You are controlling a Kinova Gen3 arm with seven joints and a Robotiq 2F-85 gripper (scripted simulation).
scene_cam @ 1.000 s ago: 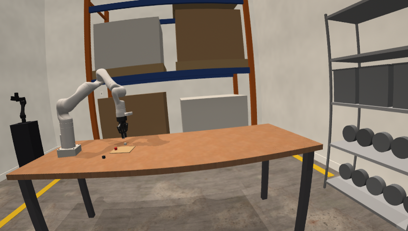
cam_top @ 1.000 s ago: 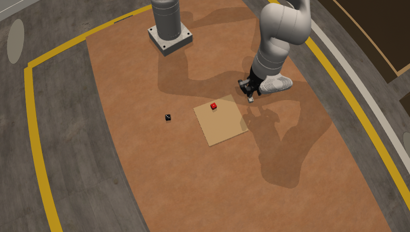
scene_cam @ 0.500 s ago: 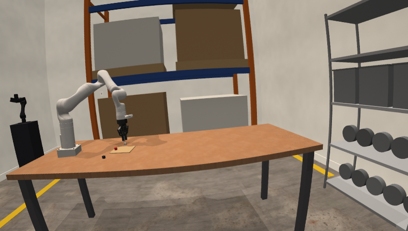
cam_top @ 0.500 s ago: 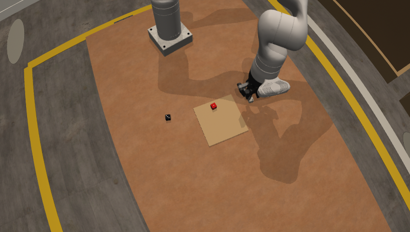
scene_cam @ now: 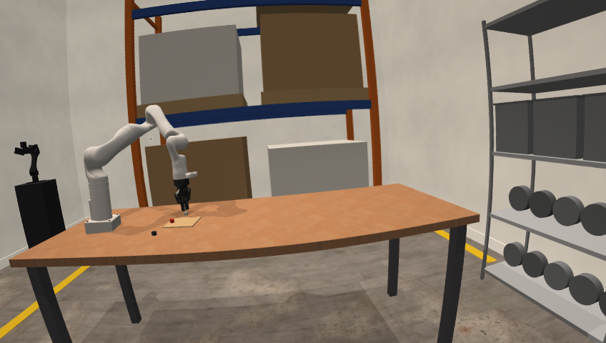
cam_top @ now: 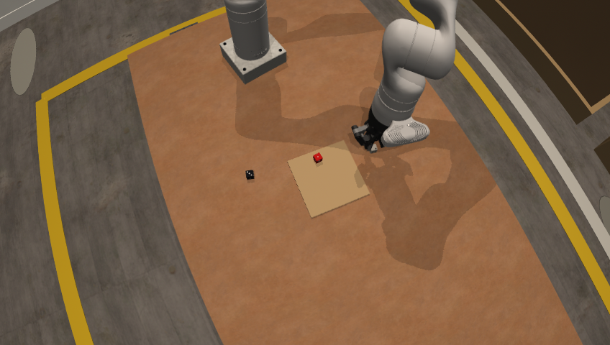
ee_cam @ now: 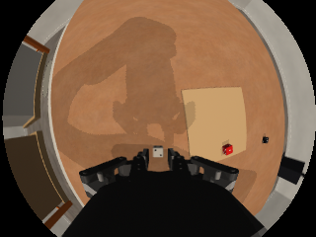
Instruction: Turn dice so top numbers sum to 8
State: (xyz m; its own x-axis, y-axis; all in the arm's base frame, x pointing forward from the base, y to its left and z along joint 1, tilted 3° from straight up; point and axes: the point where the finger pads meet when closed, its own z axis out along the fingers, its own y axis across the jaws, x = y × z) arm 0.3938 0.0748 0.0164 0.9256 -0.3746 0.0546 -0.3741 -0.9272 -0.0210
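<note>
Now: hand 3 cm above the white die. The rest, counted from my hand: black die (26 cm to the right, 11 cm behind, 3 cm below); then red die (12 cm to the right, 5 cm behind, 3 cm below); then tan mat (13 cm to the right, 4 cm below, 1 cm behind).
</note>
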